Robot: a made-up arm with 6 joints. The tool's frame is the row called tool. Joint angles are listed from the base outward.
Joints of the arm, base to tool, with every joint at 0 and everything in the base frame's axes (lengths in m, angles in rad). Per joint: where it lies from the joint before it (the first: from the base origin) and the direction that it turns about. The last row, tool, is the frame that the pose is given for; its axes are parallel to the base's.
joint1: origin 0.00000 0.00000 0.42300 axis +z
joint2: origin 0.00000 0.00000 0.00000 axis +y
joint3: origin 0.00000 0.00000 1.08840 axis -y
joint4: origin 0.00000 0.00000 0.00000 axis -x
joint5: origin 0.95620 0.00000 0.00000 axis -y
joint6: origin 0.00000 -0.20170 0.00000 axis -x
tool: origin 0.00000 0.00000 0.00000
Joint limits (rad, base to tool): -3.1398..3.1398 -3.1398..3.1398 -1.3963..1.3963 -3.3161..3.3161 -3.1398..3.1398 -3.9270..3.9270
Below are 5 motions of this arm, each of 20 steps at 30 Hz.
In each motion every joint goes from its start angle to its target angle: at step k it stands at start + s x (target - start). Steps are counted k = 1, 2, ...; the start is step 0. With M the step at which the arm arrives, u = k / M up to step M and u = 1 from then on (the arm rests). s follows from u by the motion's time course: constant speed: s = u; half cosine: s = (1 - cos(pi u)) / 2; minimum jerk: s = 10 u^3 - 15 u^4 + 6 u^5.
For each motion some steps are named. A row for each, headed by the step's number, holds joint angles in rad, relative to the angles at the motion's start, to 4 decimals.
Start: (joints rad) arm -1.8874 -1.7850 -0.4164 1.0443 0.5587 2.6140
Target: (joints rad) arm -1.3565 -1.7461 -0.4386 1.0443 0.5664 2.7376
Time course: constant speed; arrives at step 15
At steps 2, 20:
2: 0.0708 0.0052 -0.0030 0.0000 0.0010 0.0165
20: 0.5309 0.0389 -0.0222 0.0000 0.0077 0.1236

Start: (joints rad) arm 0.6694 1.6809 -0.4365 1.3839 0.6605 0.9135
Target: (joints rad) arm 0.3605 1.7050 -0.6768 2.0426 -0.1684 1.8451
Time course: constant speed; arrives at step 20
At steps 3, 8, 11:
3: -0.0463 0.0036 -0.0360 0.0988 -0.1243 0.1397
8: -0.1236 0.0096 -0.0961 0.2635 -0.3316 0.3726
11: -0.1699 0.0133 -0.1322 0.3623 -0.4559 0.5124

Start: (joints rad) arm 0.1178 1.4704 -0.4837 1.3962 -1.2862 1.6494
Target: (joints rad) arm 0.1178 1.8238 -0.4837 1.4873 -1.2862 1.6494
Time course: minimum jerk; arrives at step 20
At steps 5, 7, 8, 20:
5: 0.0000 0.0366 0.0000 0.0094 0.0000 0.0000
7: 0.0000 0.0831 0.0000 0.0214 0.0000 0.0000
8: 0.0000 0.1122 0.0000 0.0289 0.0000 0.0000
20: 0.0000 0.3534 0.0000 0.0911 0.0000 0.0000

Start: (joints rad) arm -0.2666 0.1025 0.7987 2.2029 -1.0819 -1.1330
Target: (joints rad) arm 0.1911 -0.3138 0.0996 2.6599 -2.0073 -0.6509
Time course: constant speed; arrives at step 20
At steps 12, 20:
12: 0.2746 -0.2498 -0.4195 0.2742 -0.5552 0.2893
20: 0.4577 -0.4163 -0.6991 0.4570 -0.9254 0.4821

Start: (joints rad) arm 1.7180 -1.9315 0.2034 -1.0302 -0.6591 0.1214
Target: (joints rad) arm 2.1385 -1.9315 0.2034 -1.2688 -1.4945 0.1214
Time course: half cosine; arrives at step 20
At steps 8, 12, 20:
8: 0.1453 0.0000 0.0000 -0.0824 -0.2886 0.0000
12: 0.2752 0.0000 0.0000 -0.1562 -0.5468 0.0000
20: 0.4205 0.0000 0.0000 -0.2386 -0.8354 0.0000

